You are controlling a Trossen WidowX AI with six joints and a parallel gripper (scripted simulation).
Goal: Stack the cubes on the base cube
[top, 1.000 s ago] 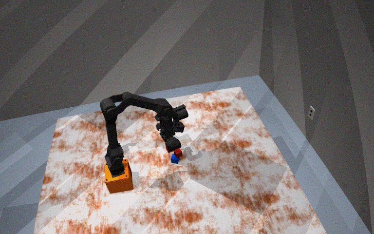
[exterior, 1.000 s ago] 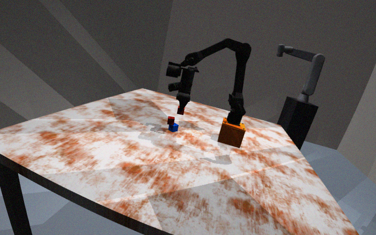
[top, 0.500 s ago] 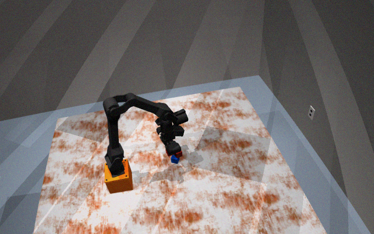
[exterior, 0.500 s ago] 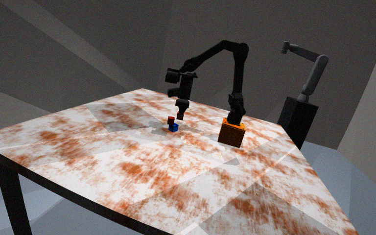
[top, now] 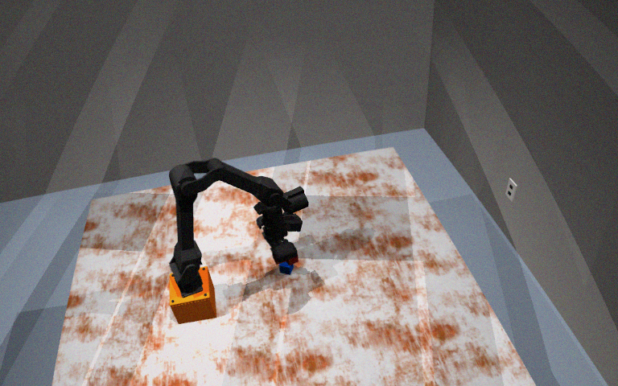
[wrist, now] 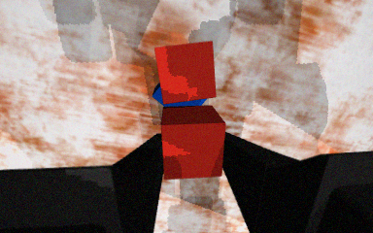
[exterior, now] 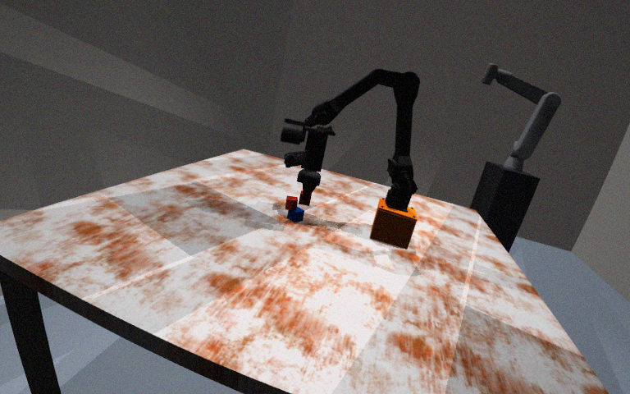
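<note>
The blue cube is 60 mm below my gripper tip and 20 mm ahead of it.
</note>
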